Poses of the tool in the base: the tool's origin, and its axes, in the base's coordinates. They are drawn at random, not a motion.
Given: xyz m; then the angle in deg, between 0 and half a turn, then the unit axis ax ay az.
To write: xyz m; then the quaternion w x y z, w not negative. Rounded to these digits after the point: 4 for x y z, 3 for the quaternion.
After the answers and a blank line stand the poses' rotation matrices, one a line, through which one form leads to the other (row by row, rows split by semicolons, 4 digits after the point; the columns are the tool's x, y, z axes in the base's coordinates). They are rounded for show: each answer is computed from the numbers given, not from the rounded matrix.
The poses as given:
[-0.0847 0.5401 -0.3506 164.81 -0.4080 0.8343 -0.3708]
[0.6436 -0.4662 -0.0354 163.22 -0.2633 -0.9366 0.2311]
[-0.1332 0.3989 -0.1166 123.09 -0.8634 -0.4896 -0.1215]
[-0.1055 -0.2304 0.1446 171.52 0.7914 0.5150 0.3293]
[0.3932 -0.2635 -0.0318 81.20 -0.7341 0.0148 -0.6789]
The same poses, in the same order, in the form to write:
[-0.0847 0.5401 -0.3506 0.132 -0.404 0.827 -0.368]
[0.6436 -0.4662 -0.0354 0.146 -0.260 -0.927 0.229]
[-0.1332 0.3989 -0.1166 0.476 -0.759 -0.430 -0.107]
[-0.1055 -0.2304 0.1446 0.074 0.789 0.514 0.328]
[0.3932 -0.2635 -0.0318 0.759 -0.478 0.010 -0.442]

-0.6380 -0.5717 0.5159; -0.7660 0.4027 -0.5010; 0.0787 -0.7148 -0.6949
-0.8217 0.4160 -0.3895; 0.5495 0.7597 -0.3477; 0.1513 -0.4997 -0.8529
0.6066 0.7554 -0.2480; 0.5518 -0.1754 0.8154; 0.5724 -0.6314 -0.5231
0.2567 0.7621 0.5943; 0.8593 -0.4615 0.2206; 0.4424 0.4540 -0.7734
0.6094 0.6617 0.4367; -0.6801 0.1532 0.7169; 0.4075 -0.7340 0.5434

